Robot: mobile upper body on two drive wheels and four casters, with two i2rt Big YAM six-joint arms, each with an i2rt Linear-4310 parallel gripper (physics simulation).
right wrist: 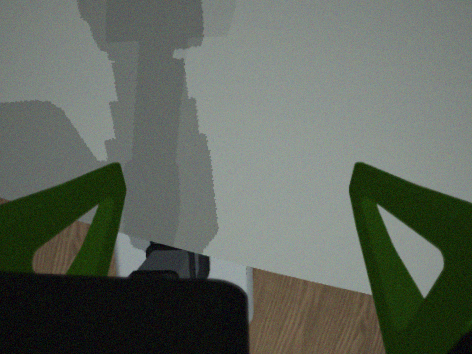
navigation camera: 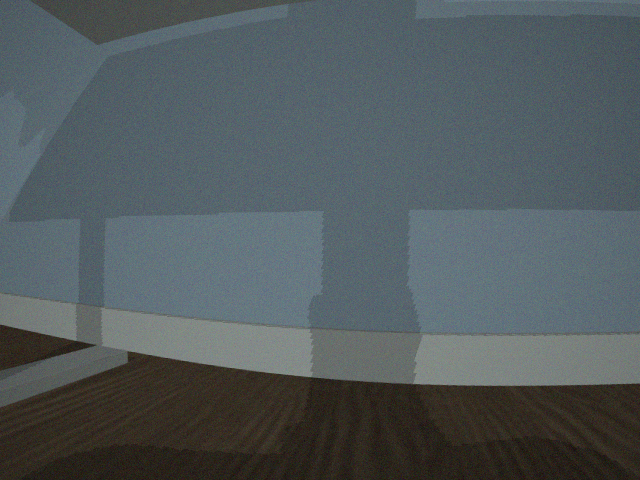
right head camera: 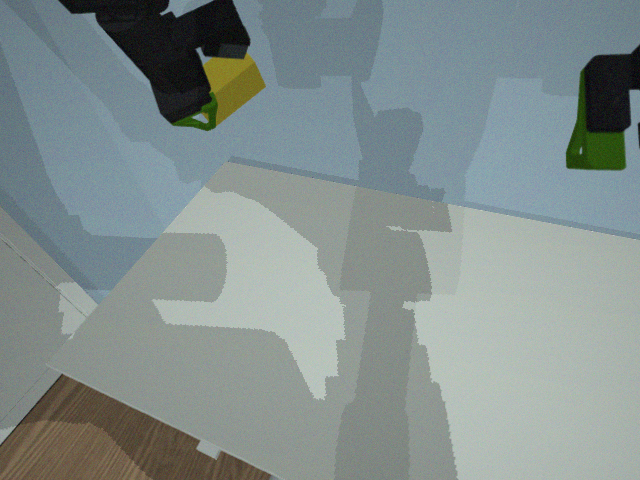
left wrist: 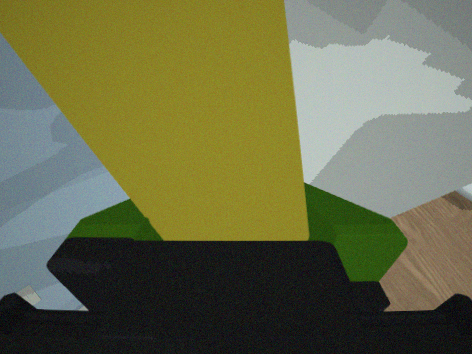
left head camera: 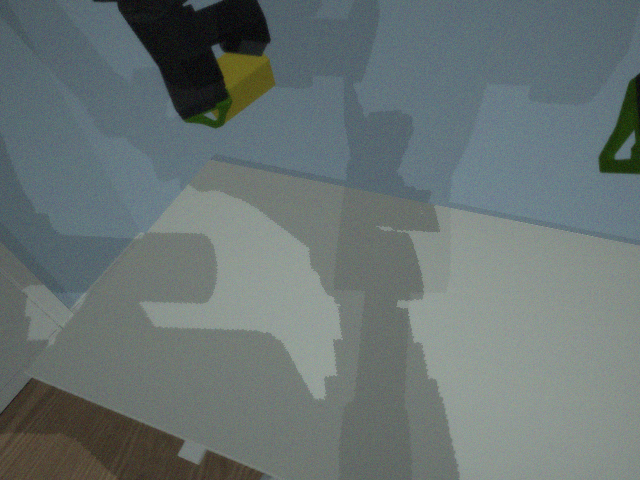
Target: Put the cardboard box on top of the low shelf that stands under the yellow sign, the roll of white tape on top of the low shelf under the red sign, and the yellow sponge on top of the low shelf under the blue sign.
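Places are measured from the left arm's base along level axes (x up, y right, z ahead), in metres.
Where they show: left gripper, between the fingertips: [right head camera: 206, 115] [left head camera: 214, 112]; right gripper, between the fingertips: [right wrist: 237, 175] [right head camera: 638, 160].
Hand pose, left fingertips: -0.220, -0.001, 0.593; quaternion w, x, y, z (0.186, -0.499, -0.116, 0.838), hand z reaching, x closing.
After its pixels a point has its place, as x, y, z.
The yellow sponge [left head camera: 250, 85] {-0.177, 0.061, 0.591} [right head camera: 237, 85] {-0.171, 0.062, 0.588} [left wrist: 215, 115] {-0.150, 0.053, 0.590} is held between the fingers of my left gripper [left head camera: 224, 87] [right head camera: 210, 90], which is shut on it. In both head views it hangs in front of the blue wall, at the upper left, off the far edge of the white top in the picture. In the left wrist view it reaches up from between the green fingertips. My right gripper [right wrist: 237, 175] {-0.128, 0.452, 0.354} is open, with nothing between its fingers; part of it shows at the right of both head views. The cardboard box, the white tape, the signs and the low shelves under them do not show clearly.
A wide white table top [left head camera: 516, 335] {-0.690, 0.563, 0.502} [right head camera: 527, 335] {-0.690, 0.565, 0.511} [right wrist: 280, 125] {-0.690, 0.539, 0.412} fills the lower picture, with robot shadows across it. A second white surface [left head camera: 20, 330] {-1.191, -1.014, 0.718} [right head camera: 25, 320] {-1.077, -1.027, 0.673} stands at the left. Wooden floor [left head camera: 77, 428] {-1.410, -0.772, 0.448} [navigation camera: 206, 413] {-1.410, 0.107, 0.819} shows below. A blue wall [navigation camera: 206, 258] {-1.204, 0.051, 1.071} stands ahead.
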